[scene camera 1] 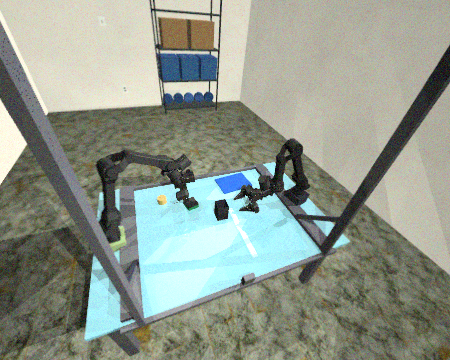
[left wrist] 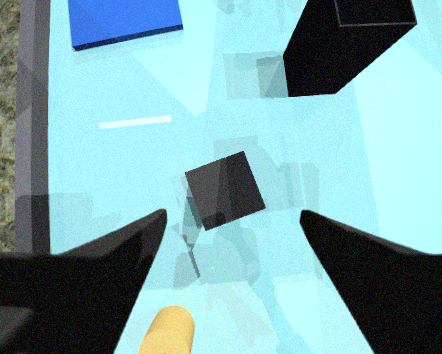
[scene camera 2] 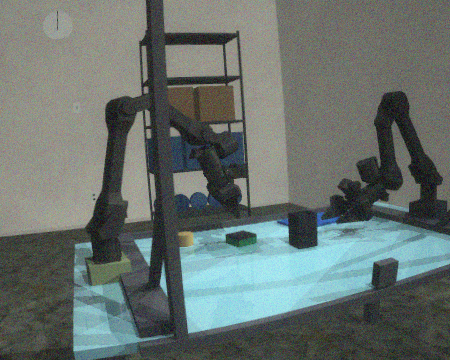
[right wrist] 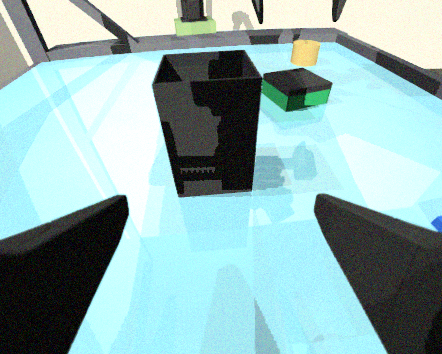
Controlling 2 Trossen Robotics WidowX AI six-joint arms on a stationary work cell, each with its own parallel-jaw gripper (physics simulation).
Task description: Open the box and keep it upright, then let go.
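Seen in the pictures: left gripper, fingertip midpoint: (left wrist: 234,215) (scene camera 2: 234,214) (right wrist: 298,22); right gripper, fingertip midpoint: (scene camera 1: 236,204) (scene camera 2: 328,220) (right wrist: 223,203); left arm's base, origin of the base link: (scene camera 1: 112,237) (scene camera 2: 106,259) (right wrist: 193,19); right arm's base, origin of the base link: (scene camera 1: 298,192) (scene camera 2: 428,201).
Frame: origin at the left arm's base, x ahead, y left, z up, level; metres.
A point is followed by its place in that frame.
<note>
The black box (scene camera 1: 221,210) @(x 0.523, y -0.078, z 0.034 m) (scene camera 2: 303,229) @(x 0.521, y -0.078, z 0.009 m) (left wrist: 320,55) @(x 0.513, y -0.016, z 0.021 m) (right wrist: 207,120) @(x 0.569, y -0.054, z 0.024 m) stands upright on the table, its top open. The square lid (scene camera 1: 192,205) @(x 0.411, y 0.060, z -0.017 m) (scene camera 2: 241,239) @(x 0.396, y 0.054, z -0.023 m) (left wrist: 225,190) @(x 0.413, y 0.090, z -0.017 m) (right wrist: 297,92) @(x 0.448, y 0.075, z -0.022 m), black on top with green sides, lies flat on the table apart from the box. My left gripper (scene camera 2: 236,212) @(x 0.395, y 0.089, z 0.045 m) (left wrist: 234,215) @(x 0.395, y 0.089, z 0.045 m) is open and empty, pointing down above the lid. My right gripper (scene camera 1: 239,202) @(x 0.627, y -0.057, z 0.013 m) (right wrist: 223,203) @(x 0.627, y -0.057, z 0.013 m) is open and empty, low over the table to the right of the box in scene camera 1, with a gap between its fingertips and the box.
A yellow cylinder (scene camera 1: 162,200) @(x 0.268, y 0.159, z -0.013 m) (scene camera 2: 185,239) @(x 0.262, y 0.157, z -0.023 m) (left wrist: 170,330) @(x 0.291, y 0.169, z -0.011 m) (right wrist: 305,53) @(x 0.291, y 0.168, z -0.023 m) stands left of the lid in the scene views. A flat blue panel (scene camera 1: 233,183) @(x 0.734, y 0.162, z -0.037 m) (left wrist: 125,22) @(x 0.655, y 0.174, z -0.038 m) lies behind the box. A small grey block (scene camera 1: 248,279) @(x 0.470, y -0.438, z 0.009 m) (scene camera 2: 385,272) @(x 0.470, y -0.439, z -0.008 m) is on the front rail. Dark posts rise at the table's edges.
</note>
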